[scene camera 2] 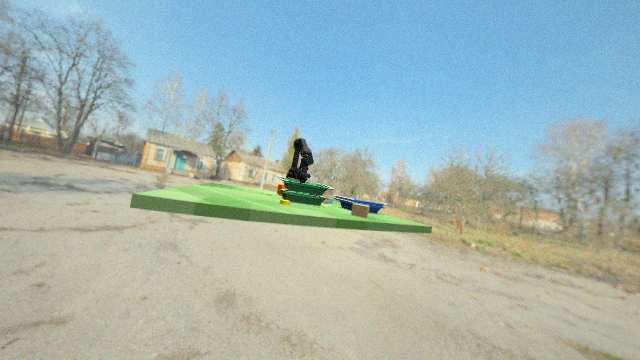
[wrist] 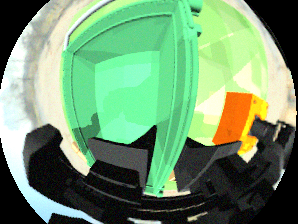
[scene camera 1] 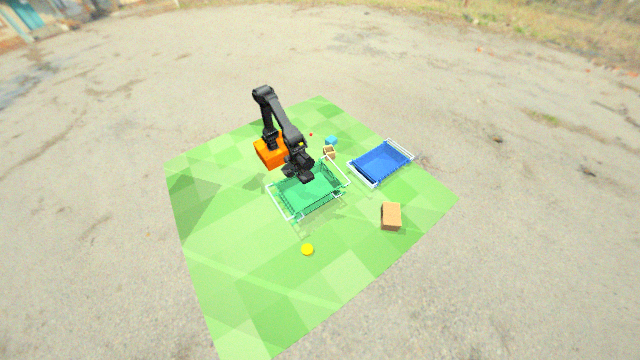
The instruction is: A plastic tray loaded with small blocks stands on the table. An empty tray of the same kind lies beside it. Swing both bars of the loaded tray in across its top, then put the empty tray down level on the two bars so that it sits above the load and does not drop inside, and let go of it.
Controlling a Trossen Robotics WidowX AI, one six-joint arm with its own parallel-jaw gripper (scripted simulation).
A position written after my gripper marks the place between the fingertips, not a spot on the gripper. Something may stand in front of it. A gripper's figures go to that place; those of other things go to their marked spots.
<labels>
My gripper (wrist: 161, 128) is 10 cm from the lens. A green tray (wrist: 125, 73): 11 cm from the lens.
</labels>
